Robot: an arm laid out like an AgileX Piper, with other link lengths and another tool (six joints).
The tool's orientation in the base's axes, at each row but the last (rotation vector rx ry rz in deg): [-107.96, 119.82, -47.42]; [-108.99, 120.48, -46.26]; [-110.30, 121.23, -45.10]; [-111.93, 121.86, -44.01]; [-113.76, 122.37, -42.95]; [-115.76, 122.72, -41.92]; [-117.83, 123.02, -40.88]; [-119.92, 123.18, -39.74]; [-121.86, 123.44, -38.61]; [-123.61, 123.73, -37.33]
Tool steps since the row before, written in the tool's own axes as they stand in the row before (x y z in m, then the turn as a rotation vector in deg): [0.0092, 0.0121, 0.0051, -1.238, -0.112, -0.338]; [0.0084, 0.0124, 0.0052, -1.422, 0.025, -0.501]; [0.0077, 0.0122, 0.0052, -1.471, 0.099, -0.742]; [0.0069, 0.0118, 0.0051, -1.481, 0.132, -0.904]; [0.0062, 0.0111, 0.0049, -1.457, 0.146, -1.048]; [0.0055, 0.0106, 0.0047, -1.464, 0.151, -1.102]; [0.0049, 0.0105, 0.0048, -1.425, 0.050, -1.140]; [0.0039, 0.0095, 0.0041, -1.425, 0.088, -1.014]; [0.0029, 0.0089, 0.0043, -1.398, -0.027, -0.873]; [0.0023, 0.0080, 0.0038, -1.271, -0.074, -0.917]
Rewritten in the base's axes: [-0.0092, -0.0099, -0.0087, 0.125, 1.280, 0.075]; [-0.0094, -0.0091, -0.0089, -0.043, 1.504, 0.101]; [-0.0094, -0.0085, -0.0087, -0.212, 1.616, 0.258]; [-0.0092, -0.0078, -0.0083, -0.312, 1.669, 0.380]; [-0.0087, -0.0072, -0.0077, -0.388, 1.685, 0.504]; [-0.0084, -0.0066, -0.0071, -0.413, 1.706, 0.548]; [-0.0084, -0.0061, -0.0070, -0.338, 1.680, 0.630]; [-0.0077, -0.0051, -0.0060, -0.329, 1.645, 0.504]; [-0.0072, -0.0043, -0.0060, -0.176, 1.584, 0.421]; [-0.0066, -0.0036, -0.0053, -0.151, 1.476, 0.510]
